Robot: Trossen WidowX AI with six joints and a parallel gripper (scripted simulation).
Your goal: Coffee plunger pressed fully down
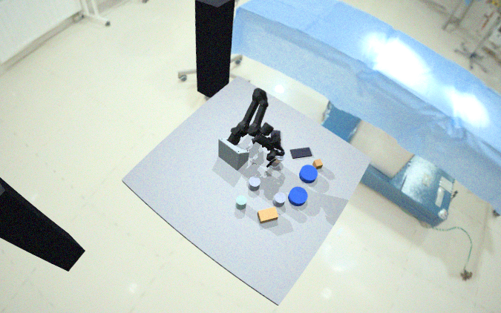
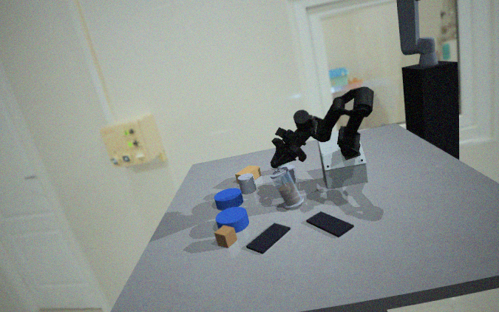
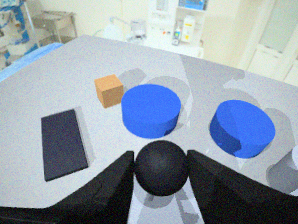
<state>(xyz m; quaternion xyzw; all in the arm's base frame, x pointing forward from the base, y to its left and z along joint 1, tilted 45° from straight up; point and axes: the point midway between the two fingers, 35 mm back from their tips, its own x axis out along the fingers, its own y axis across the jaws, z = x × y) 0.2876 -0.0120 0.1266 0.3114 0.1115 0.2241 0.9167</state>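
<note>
My gripper tip is 90 mm above the coffee press, 30 mm past it and 10 mm to the left of it. Also, from my gripper tip: cube (220 mm ahead, 170 mm to the left, 160 mm below).
</note>
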